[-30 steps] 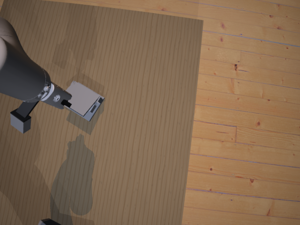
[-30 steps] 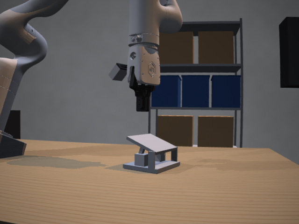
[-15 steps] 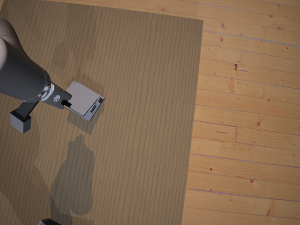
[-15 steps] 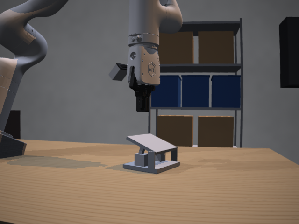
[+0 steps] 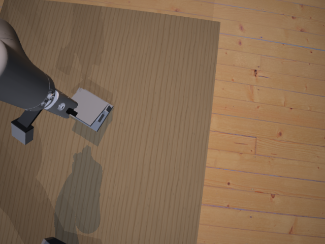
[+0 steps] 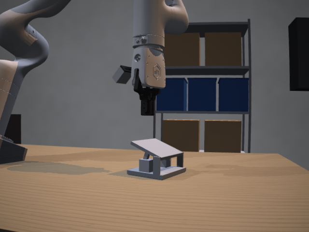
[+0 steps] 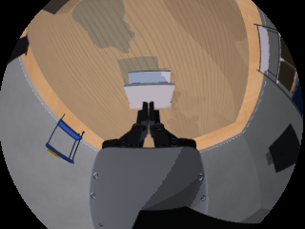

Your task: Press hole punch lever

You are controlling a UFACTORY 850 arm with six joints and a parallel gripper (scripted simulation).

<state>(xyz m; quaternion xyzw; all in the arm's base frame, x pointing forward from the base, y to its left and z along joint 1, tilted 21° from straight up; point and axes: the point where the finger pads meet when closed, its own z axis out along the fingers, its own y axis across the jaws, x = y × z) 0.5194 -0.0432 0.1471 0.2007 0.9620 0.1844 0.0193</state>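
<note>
The flat lever lies 30 mm ahead of my hand, 10 mm to the right of it and 110 mm below it. Also, from my hand: hole punch 40 mm ahead, 20 mm to the right, 130 mm below.
</note>
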